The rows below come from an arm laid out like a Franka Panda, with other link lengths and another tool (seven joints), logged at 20 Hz.
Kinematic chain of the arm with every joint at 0, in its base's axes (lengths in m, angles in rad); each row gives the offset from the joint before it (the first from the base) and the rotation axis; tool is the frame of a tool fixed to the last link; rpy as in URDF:
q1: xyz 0 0 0.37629 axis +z
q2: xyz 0 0 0 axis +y
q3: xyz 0 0 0.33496 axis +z
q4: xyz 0.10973 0 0 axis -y
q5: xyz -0.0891 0 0.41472 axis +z
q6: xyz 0 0 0 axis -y
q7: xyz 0.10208 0 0 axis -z
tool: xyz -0.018 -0.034 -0.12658 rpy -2.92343 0 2.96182
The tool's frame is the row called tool.
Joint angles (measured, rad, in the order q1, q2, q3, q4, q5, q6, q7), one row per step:
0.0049 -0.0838 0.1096 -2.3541 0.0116 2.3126 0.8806
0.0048 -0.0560 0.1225 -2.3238 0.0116 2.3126 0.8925
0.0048 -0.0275 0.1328 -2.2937 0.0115 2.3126 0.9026
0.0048 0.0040 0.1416 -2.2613 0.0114 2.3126 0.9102
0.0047 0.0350 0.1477 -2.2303 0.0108 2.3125 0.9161
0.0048 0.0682 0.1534 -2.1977 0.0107 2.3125 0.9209
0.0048 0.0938 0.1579 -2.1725 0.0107 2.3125 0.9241
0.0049 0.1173 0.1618 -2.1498 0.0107 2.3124 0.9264
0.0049 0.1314 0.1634 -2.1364 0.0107 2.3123 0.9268
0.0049 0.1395 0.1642 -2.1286 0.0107 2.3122 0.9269
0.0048 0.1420 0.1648 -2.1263 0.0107 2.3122 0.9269
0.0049 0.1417 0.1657 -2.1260 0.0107 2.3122 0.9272
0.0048 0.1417 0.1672 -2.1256 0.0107 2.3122 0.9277
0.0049 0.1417 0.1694 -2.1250 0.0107 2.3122 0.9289
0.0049 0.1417 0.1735 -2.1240 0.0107 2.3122 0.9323
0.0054 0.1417 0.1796 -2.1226 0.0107 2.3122 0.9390
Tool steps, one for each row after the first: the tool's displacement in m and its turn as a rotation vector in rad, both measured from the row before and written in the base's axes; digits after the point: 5 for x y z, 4 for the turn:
0.00935 0.00848 -0.00126 0.0031 -0.0022 0.0011
0.00930 0.00725 -0.00194 0.0038 -0.0013 0.0004
0.01005 0.00658 -0.00280 0.0046 -0.0005 0.0013
0.00967 0.00496 -0.00344 0.0044 0.0005 0.0004
0.01008 0.00495 -0.00426 0.0053 0.0011 0.0008
0.00768 0.00384 -0.00348 0.0044 0.0008 0.0010
0.00683 0.00342 -0.00356 0.0041 0.0013 0.0013
0.00407 0.00154 -0.00232 0.0023 0.0010 0.0009
0.00236 0.00081 -0.00132 0.0014 0.0005 0.0005
0.00067 0.00039 -0.00045 0.0005 0.0002 0.0004
0.00000 0.00061 0.00032 0.0002 -0.0006 0.0007
-0.00001 0.00086 0.00020 0.0003 -0.0004 0.0009
-0.00005 0.00142 0.00030 0.0005 -0.0005 0.0011
-0.00013 0.00258 0.00050 0.0009 -0.0008 0.0006
-0.00031 0.00419 0.00072 0.0014 -0.0011 -0.0002

